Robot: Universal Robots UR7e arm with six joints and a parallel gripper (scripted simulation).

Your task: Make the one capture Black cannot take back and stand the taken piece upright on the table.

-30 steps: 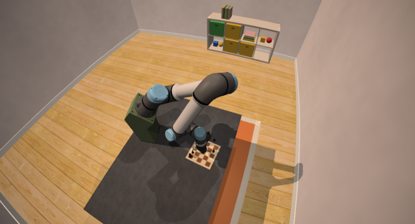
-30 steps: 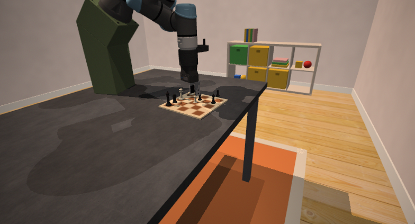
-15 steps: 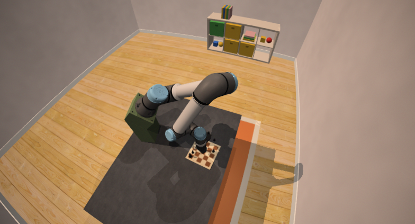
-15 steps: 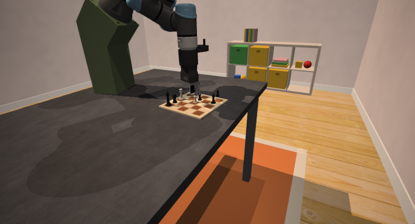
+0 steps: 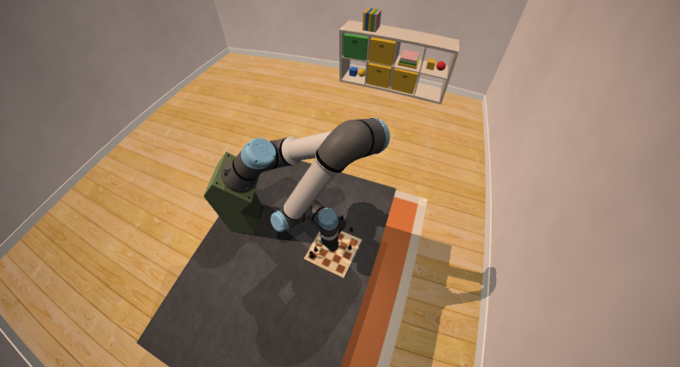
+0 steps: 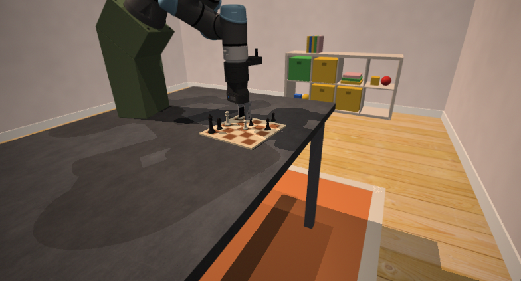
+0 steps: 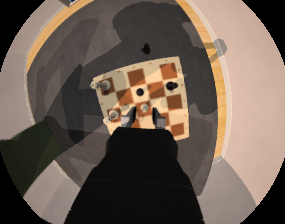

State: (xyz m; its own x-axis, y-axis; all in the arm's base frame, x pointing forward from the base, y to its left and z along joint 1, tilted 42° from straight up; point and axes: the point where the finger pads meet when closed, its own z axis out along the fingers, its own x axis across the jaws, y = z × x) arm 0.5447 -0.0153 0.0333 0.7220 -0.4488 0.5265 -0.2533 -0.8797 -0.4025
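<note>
Now: hand 40 mm above the small white pawn. From my hand the other things lie so: small chessboard: 60 mm below.
</note>
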